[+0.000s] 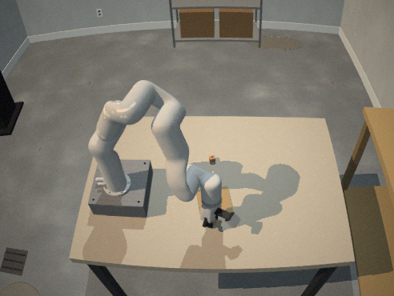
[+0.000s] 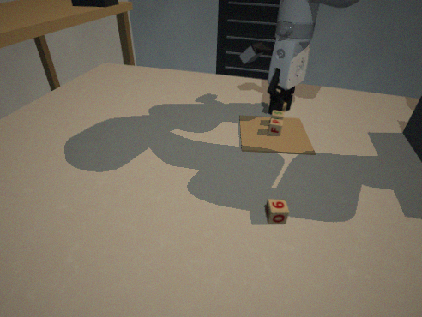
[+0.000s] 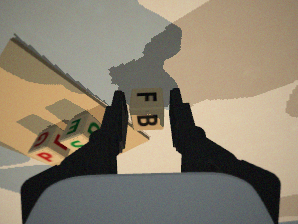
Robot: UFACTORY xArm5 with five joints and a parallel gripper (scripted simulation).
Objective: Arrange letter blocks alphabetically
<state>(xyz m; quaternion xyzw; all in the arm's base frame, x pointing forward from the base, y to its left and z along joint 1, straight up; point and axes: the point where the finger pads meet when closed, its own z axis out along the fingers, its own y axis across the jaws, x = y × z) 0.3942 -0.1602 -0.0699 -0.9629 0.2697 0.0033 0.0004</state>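
Now: hand 11 cm to the right of the tan mat, 2 cm short of it and 2 cm above it. Round my hand: green-marked block (6 cm to the left, 1 cm below, 1 cm ahead); red-marked block (34 cm to the left, 3 cm ahead, 1 cm below).
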